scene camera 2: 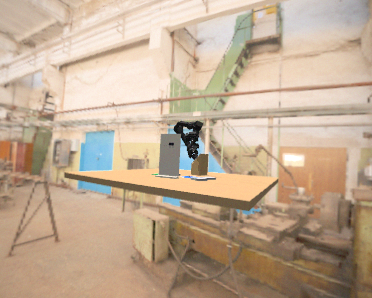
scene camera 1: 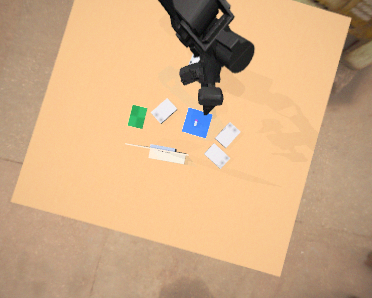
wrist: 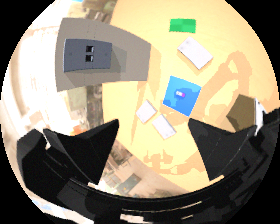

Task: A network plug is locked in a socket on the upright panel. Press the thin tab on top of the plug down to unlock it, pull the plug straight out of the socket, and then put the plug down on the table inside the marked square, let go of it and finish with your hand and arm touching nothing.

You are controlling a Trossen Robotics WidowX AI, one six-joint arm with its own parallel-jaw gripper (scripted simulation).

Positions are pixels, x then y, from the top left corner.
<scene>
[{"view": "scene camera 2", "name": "upright panel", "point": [169,159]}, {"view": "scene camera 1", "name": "gripper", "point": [204,105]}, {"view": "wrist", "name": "gripper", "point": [154,122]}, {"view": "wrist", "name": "upright panel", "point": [87,52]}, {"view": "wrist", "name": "blue marked square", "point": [184,105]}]
</scene>
